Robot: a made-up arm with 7 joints. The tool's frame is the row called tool. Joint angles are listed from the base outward.
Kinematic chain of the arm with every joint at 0, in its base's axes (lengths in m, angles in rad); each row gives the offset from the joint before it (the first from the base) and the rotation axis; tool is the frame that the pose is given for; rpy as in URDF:
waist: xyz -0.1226 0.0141 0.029 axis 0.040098 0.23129 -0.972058
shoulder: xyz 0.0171 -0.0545 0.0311 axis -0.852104 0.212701 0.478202
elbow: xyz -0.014 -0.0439 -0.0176 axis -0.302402 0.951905 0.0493
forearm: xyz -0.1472 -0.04 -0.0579 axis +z
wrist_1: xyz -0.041 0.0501 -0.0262 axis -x
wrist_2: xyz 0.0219 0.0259 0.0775 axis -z
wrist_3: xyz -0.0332 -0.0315 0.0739 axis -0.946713 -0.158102 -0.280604
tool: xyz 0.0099 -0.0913 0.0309 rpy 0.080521 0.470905 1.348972
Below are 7 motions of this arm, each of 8 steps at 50 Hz.
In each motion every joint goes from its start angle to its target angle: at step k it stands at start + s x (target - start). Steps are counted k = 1, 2, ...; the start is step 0. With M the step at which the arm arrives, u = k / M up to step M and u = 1 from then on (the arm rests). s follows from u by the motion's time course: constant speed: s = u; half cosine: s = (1 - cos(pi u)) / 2; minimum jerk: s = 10 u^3 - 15 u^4 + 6 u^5.
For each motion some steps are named. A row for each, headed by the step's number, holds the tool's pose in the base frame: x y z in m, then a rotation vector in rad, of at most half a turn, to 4 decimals.
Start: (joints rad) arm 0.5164 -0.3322 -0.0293 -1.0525 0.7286 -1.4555 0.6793
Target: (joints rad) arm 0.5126 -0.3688 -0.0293 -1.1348 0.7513 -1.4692 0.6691
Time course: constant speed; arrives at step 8
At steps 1, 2, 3, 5, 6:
1: -0.1499 -0.1181 0.1302 -0.1790 1.2130 1.0871
2: -0.1505 -0.1201 0.1289 -0.1664 1.2106 1.0823
3: -0.1512 -0.1221 0.1276 -0.1538 1.2081 1.0776
5: -0.1525 -0.1261 0.1248 -0.1285 1.2029 1.0683
6: -0.1533 -0.1280 0.1235 -0.1159 1.2002 1.0637

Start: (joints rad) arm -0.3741 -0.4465 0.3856 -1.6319 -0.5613 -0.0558 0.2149
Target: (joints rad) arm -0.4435 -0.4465 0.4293 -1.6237 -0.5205 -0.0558 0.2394
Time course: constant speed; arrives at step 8
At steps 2, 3, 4, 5, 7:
2: -0.3441 -0.1408 0.1270 0.3097 0.4015 -0.0347
3: -0.3415 -0.1429 0.1289 0.3027 0.4131 -0.0252
4: -0.3389 -0.1450 0.1308 0.2955 0.4247 -0.0158
5: -0.3363 -0.1470 0.1327 0.2883 0.4362 -0.0064
7: -0.3309 -0.1510 0.1365 0.2733 0.4591 0.0123

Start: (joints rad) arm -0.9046 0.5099 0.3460 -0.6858 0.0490 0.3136 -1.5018
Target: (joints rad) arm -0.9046 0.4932 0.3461 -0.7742 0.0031 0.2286 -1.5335
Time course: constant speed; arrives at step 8
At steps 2, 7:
2: -0.1312 -0.1760 0.1140 0.2265 -0.0627 1.9346
7: -0.1268 -0.1750 0.1121 0.2833 -0.0957 1.9409

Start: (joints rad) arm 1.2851 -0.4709 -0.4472 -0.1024 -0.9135 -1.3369 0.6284
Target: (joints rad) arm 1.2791 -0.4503 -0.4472 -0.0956 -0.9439 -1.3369 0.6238
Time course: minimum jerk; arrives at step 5
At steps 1, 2, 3, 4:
1: -0.3891 0.0965 -0.0332 -1.1635 -0.2658 0.0776
2: -0.3902 0.0946 -0.0340 -1.1643 -0.2742 0.0841
3: -0.3916 0.0920 -0.0352 -1.1652 -0.2859 0.0932
4: -0.3927 0.0901 -0.0360 -1.1658 -0.2943 0.0997

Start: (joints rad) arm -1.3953 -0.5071 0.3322 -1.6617 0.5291 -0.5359 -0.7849
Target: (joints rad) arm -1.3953 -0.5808 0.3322 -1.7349 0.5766 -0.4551 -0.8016
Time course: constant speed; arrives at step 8
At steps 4, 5, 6, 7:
4: -0.0028 -0.1372 0.0765 0.4352 0.6849 1.5077
5: -0.0036 -0.1370 0.0755 0.4431 0.6882 1.4872
6: -0.0044 -0.1368 0.0745 0.4507 0.6916 1.4667
7: -0.0053 -0.1365 0.0735 0.4582 0.6951 1.4461

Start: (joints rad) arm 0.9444 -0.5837 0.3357 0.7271 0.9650 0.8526 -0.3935
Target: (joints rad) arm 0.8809 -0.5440 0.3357 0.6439 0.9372 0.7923 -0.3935
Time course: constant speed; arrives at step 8
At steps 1, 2, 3, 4, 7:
1: -0.3452 0.2127 0.1949 -0.1486 0.4599 0.2048
2: -0.3453 0.2097 0.1955 -0.1452 0.4671 0.2145
3: -0.3455 0.2066 0.1962 -0.1419 0.4742 0.2241
4: -0.3456 0.2036 0.1968 -0.1386 0.4813 0.2337
7: -0.3457 0.1945 0.1985 -0.1290 0.5026 0.2621

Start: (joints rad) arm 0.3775 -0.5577 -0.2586 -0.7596 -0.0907 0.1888 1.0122
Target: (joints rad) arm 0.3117 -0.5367 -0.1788 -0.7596 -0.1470 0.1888 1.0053
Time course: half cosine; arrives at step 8
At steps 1, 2, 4, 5, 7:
1: -0.3578 0.0517 0.1308 0.4005 0.9063 -0.4597
2: -0.3592 0.0489 0.1312 0.3966 0.9085 -0.4491
4: -0.3633 0.0395 0.1328 0.3840 0.9158 -0.4148
5: -0.3653 0.0344 0.1337 0.3771 0.9197 -0.3963
7: -0.3680 0.0270 0.1349 0.3674 0.9253 -0.3704

